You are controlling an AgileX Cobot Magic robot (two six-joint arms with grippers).
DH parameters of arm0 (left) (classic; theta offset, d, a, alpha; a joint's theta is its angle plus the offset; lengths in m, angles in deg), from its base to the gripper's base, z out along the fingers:
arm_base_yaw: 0 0.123 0 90
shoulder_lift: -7.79 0 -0.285 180
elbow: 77.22 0 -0.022 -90
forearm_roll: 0 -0.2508 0 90
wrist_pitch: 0 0 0.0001 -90
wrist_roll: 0 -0.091 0 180
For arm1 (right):
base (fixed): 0 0 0 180
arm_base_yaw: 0 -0.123 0 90
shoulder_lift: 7.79 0 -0.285 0
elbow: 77.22 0 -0.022 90
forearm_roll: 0 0.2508 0 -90
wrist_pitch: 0 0 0.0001 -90
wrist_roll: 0 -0.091 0 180
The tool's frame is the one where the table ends.
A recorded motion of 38 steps. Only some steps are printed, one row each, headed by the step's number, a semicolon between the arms.
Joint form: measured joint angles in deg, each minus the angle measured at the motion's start. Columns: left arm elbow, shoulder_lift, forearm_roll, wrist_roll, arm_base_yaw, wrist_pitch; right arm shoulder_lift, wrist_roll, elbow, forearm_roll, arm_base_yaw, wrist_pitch.
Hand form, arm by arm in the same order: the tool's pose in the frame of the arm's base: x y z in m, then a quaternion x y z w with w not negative. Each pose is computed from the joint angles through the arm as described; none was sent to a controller.
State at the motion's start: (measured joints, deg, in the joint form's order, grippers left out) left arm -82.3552 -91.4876 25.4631 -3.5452 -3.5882 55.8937; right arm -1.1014 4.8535 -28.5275 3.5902 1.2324 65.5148
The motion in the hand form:
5: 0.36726 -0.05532 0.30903 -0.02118 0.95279 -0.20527 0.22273; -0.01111 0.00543 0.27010 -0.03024 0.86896 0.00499 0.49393
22: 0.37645 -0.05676 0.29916 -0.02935 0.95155 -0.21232 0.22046; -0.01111 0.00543 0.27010 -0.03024 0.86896 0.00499 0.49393
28: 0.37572 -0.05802 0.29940 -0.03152 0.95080 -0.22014 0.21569; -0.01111 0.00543 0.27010 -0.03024 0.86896 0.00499 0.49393
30: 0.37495 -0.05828 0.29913 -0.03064 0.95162 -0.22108 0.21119; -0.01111 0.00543 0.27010 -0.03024 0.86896 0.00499 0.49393
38: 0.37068 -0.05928 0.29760 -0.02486 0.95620 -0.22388 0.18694; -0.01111 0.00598 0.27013 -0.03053 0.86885 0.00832 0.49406
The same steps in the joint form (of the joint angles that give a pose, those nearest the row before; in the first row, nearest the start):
5: -2.39 -6.44 0.00 0.00 0.00 -0.50; 0.00 0.00 0.00 0.00 0.00 0.00
22: -2.79 -8.50 1.23 -0.18 0.00 -1.91; 0.00 0.00 0.00 0.00 0.00 0.00
28: -2.79 -8.50 2.17 -0.18 0.00 -1.38; 0.00 0.00 0.00 0.00 0.00 0.00
30: -2.79 -8.50 2.24 -0.17 0.00 -0.84; 0.00 0.00 0.00 0.00 0.00 0.00
38: -2.79 -8.50 2.30 -0.17 0.00 2.08; 0.00 0.00 0.00 0.38 0.00 0.00

